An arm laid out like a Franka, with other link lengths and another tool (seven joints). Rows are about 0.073 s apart.
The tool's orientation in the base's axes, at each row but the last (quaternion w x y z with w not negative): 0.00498 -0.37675 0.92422 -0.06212; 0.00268 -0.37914 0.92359 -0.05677; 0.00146 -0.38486 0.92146 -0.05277; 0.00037 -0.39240 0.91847 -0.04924; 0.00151 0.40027 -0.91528 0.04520; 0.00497 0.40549 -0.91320 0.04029; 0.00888 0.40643 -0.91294 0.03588; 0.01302 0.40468 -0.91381 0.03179; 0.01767 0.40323 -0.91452 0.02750
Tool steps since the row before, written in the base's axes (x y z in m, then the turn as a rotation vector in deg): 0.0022 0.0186 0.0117 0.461 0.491 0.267; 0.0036 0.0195 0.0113 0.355 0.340 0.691; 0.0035 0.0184 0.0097 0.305 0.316 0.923; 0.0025 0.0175 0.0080 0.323 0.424 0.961; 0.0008 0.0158 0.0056 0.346 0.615 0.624; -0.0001 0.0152 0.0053 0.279 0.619 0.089; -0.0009 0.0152 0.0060 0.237 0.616 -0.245; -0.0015 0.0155 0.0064 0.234 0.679 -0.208; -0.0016 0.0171 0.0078 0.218 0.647 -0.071
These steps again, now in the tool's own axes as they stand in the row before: -0.0141 0.0103 -0.0136 -0.662 -0.005 -0.294; -0.0158 0.0100 -0.0131 -0.465 -0.082 -0.704; -0.0151 0.0094 -0.0113 -0.404 -0.086 -0.935; -0.0140 0.0095 -0.0094 -0.493 -0.029 -0.982; -0.0119 0.0096 -0.0069 -0.661 0.111 -0.662; -0.0110 0.0099 -0.0065 -0.642 0.201 -0.130; -0.0104 0.0105 -0.0071 -0.627 0.249 0.203; -0.0101 0.0112 -0.0075 -0.669 0.292 0.161; -0.0111 0.0124 -0.0089 -0.627 0.277 0.027
